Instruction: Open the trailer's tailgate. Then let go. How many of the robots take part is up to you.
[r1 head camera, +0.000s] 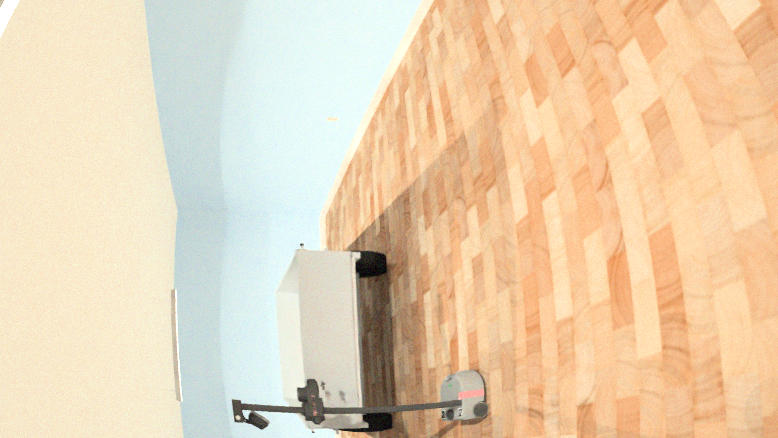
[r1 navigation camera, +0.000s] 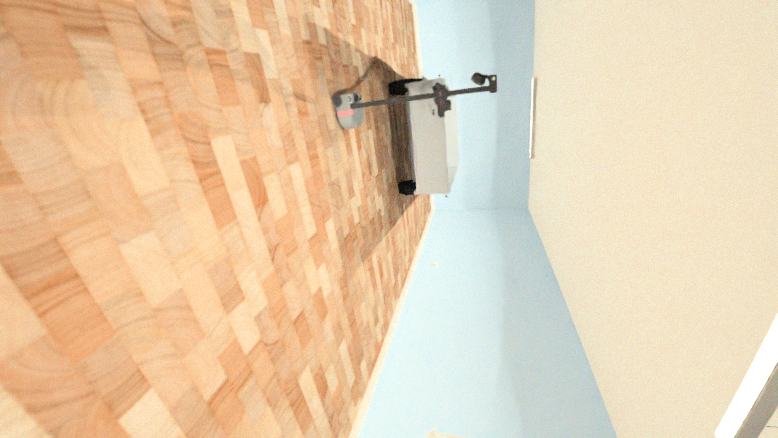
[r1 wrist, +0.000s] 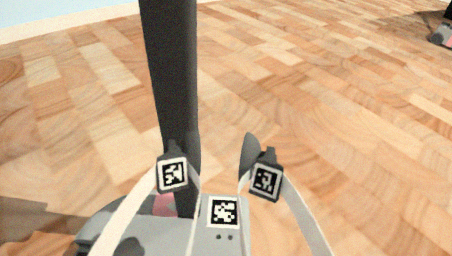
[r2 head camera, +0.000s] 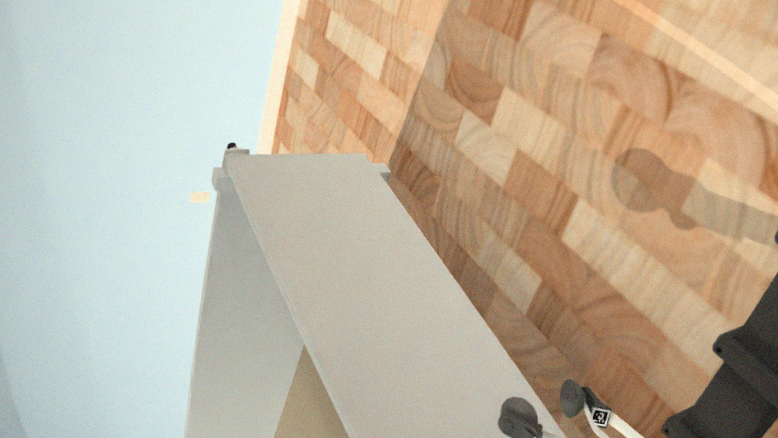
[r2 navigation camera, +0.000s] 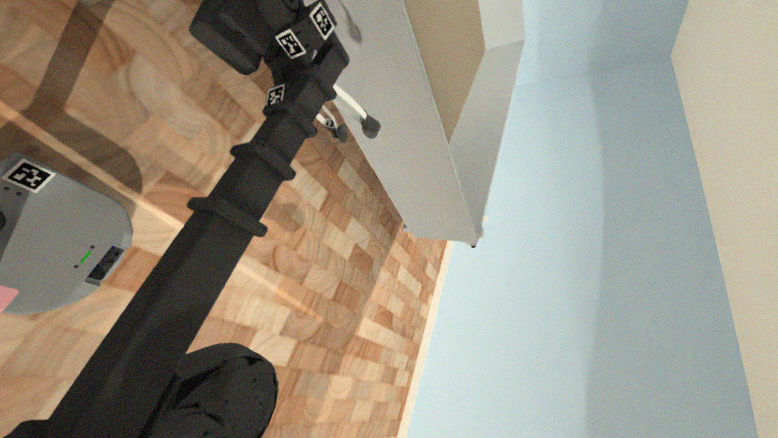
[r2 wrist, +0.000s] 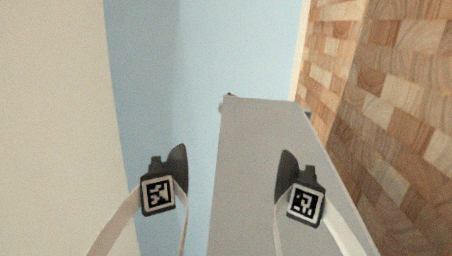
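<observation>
The light grey, open-topped trailer (r1 head camera: 326, 326) (r1 navigation camera: 429, 152) stands on dark wheels. Its wide panel (r2 head camera: 326, 244) (r2 navigation camera: 402, 168) (r2 wrist: 255, 175) facing r2, seemingly the tailgate, is upright. A small dark-tipped pin (r2 head camera: 231, 145) (r2 navigation camera: 473, 245) (r2 wrist: 229, 94) sits at its far upper corner. r2's gripper (r2 head camera: 545, 406) (r2 navigation camera: 356, 130) (r2 wrist: 231, 172) is open beside this panel, apart from the pin; nothing shows between its fingers. r1's gripper (r1 wrist: 220, 157) is open and empty above its own base (r1 wrist: 150, 235), far from the trailer.
r2's base (r1 head camera: 462, 394) (r1 navigation camera: 349, 113) (r2 navigation camera: 59, 244) stands on the wood floor in front of the trailer, its mast (r1 head camera: 381, 409) (r1 navigation camera: 386, 101) upright. r2's extended arm (r2 navigation camera: 190, 261) reaches to the panel. A blue wall (r1 head camera: 283, 136) (r2 navigation camera: 522, 326) rises behind the trailer. r1's mast (r1 wrist: 172, 75) stands beside its gripper.
</observation>
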